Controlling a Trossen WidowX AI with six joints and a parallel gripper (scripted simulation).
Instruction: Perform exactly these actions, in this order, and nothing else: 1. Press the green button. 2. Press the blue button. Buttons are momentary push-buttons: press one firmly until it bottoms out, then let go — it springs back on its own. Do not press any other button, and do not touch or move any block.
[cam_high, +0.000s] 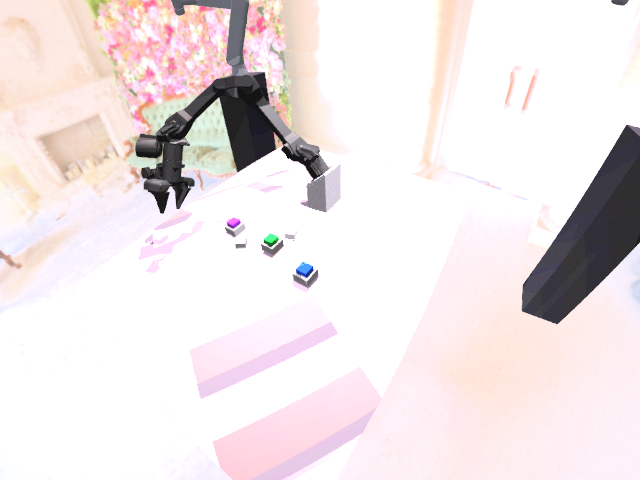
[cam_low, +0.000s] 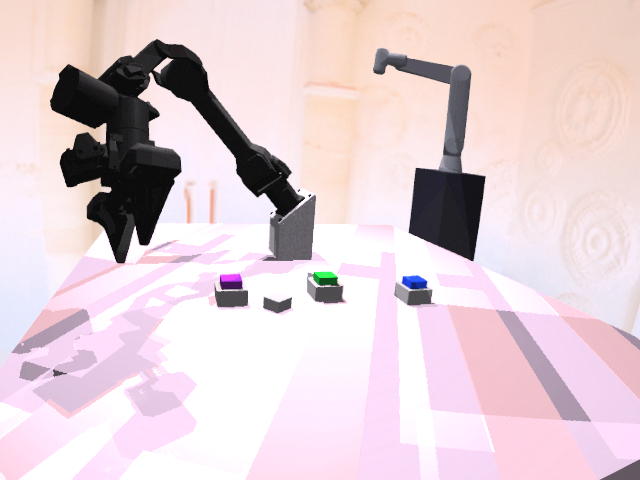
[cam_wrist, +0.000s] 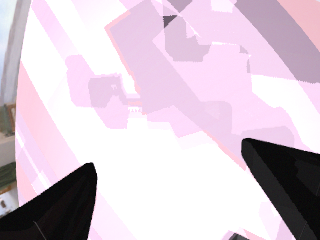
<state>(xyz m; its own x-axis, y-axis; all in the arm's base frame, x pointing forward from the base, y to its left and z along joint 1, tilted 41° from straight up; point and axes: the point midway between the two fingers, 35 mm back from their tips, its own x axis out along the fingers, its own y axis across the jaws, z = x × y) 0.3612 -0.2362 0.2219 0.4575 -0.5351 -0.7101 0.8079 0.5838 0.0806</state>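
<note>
Right now the green button is 11 cm behind my gripper tip, 30 cm to the left of it and 8 cm below it. From my gripper tip the other things lie so: small grey block (7 cm behind, 21 cm to the left, 10 cm below); then blue button (6 cm behind, 45 cm to the left, 8 cm below); then purple button (12 cm behind, 14 cm to the left, 8 cm below).
</note>
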